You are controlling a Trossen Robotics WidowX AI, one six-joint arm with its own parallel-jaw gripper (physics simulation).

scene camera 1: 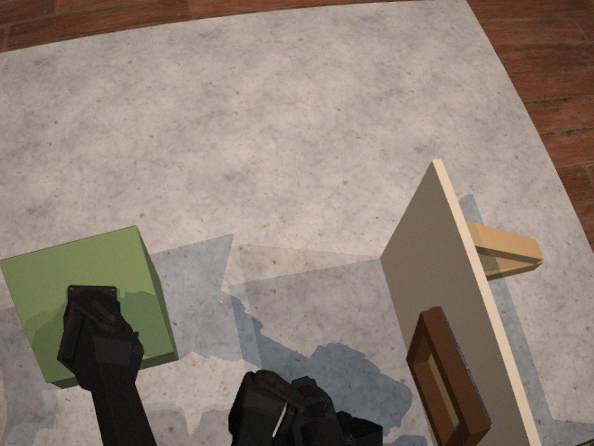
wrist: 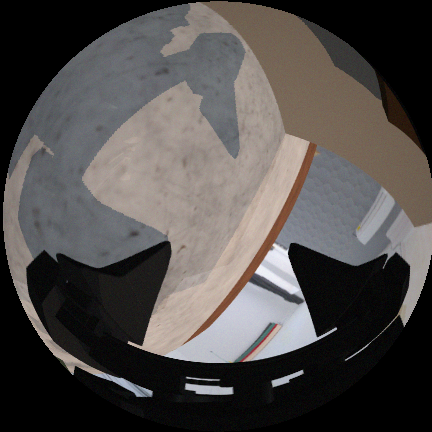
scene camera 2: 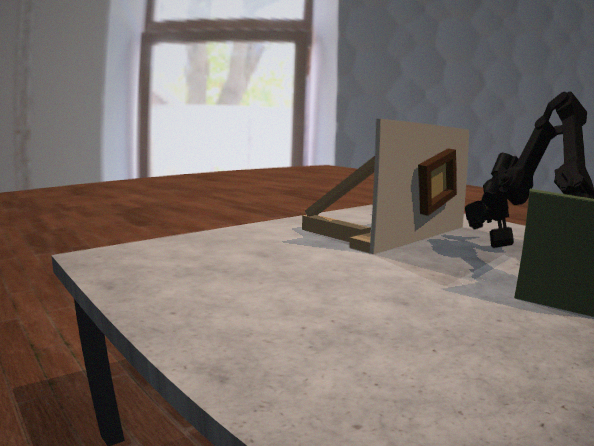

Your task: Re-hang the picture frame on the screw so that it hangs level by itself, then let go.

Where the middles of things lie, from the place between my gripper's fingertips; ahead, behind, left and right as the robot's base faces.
Scene:
My gripper is now 15 cm to the right of the dark brown picture frame (scene camera 1: 446,389), 12 cm below it and 12 cm short of it. From my hand the other things lie so: wooden stand (scene camera 1: 501,253) 28 cm ahead, 19 cm to the left, 8 cm above; then upright beige board (scene camera 2: 400,146) 17 cm to the left, 15 cm ahead, 11 cm above.

